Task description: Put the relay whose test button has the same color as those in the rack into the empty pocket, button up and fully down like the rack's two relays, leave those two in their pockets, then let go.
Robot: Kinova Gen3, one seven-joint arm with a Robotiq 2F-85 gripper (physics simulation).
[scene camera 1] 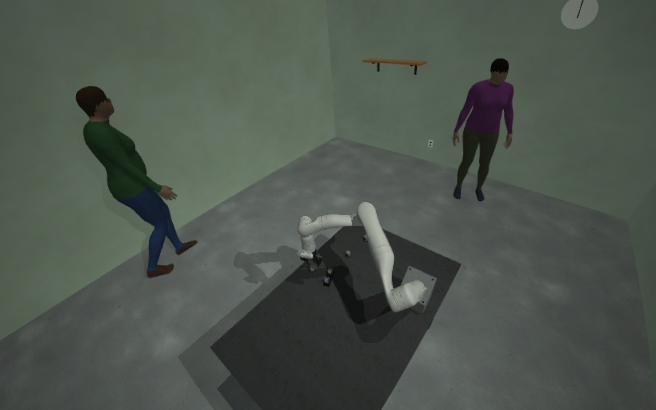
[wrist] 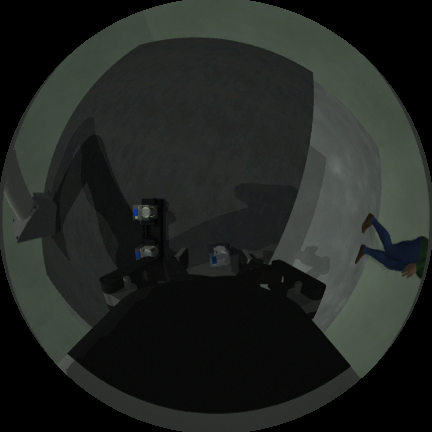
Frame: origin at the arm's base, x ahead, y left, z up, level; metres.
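Seen in the pictures: gripper, fingertip midpoint: [scene camera 1: 312,265] [wrist: 213,256]; arm's base, link origin: [scene camera 1: 416,289].
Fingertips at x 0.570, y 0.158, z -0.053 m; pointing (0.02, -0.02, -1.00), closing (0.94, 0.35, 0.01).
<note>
Offsets run from my fingertips to a thing's middle. Level surfaces: height alone.
The black rack @(dx -0.102, dy -0.021, dz -0.060 m) [scene camera 1: 328,276] [wrist: 160,220] stands on the dark table top. Its two relays, one @(dx -0.091, dy -0.051, dz -0.045 m) [scene camera 1: 330,271] @(dx -0.114, dy +0.009, dz -0.045 m) [wrist: 146,212] at one end and another [scene camera 1: 326,281] [wrist: 148,250] at the other, show blue buttons. The pocket between them is empty. A loose relay @(dx +0.011, dy -0.008, dz -0.049 m) [wrist: 220,254] with a blue button stands outside the rack, between my spread fingers in the wrist view. My gripper [scene camera 1: 314,262] [wrist: 213,256] is open, with nothing held. It is low beside the rack. Whether a finger touches the loose relay cannot be told.
Two more small parts, one @(dx -0.093, dy -0.229, dz -0.049 m) [scene camera 1: 348,253] nearer and one @(dx -0.109, dy -0.412, dz -0.049 m) [scene camera 1: 365,238] farther back, lie on the dark table top @(dz -0.071 m) [scene camera 1: 300,325]. The arm's base plate [scene camera 1: 430,280] is at the right. A person in green [scene camera 1: 112,160] and a person in purple [scene camera 1: 487,107] stand beyond the table.
</note>
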